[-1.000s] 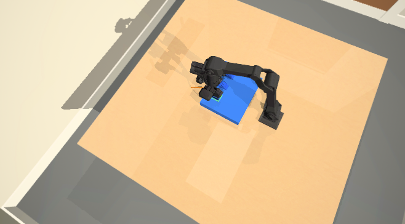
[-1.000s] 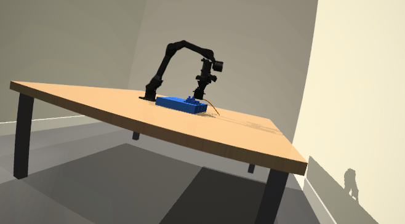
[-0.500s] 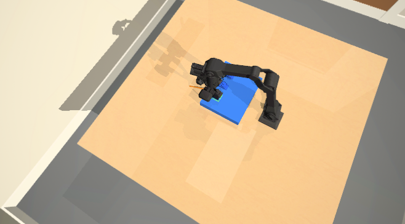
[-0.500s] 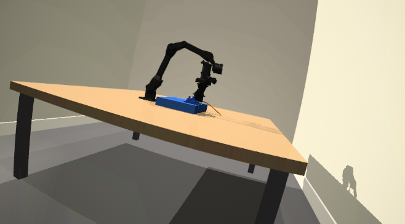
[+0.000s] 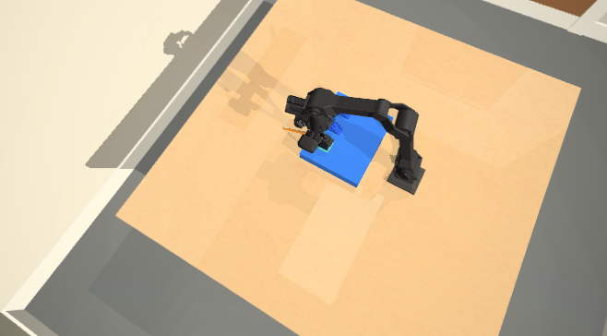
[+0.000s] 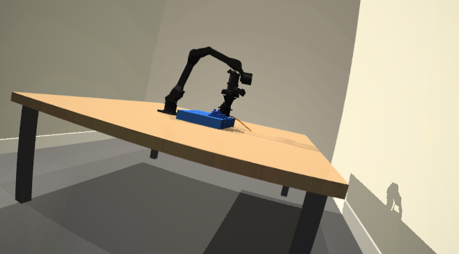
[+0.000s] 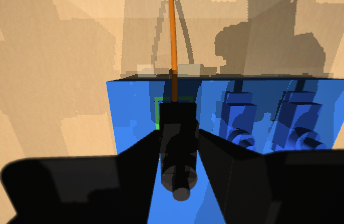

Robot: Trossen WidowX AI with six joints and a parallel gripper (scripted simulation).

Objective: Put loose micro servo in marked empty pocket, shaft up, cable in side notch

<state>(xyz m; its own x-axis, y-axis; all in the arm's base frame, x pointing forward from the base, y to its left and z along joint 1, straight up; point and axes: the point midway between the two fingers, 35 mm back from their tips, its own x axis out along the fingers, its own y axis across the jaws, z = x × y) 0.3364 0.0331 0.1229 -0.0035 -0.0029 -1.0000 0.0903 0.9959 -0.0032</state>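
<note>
My gripper tip is now 13 cm past the blue deck, 6 cm to the left of it and 8 cm above it.
</note>
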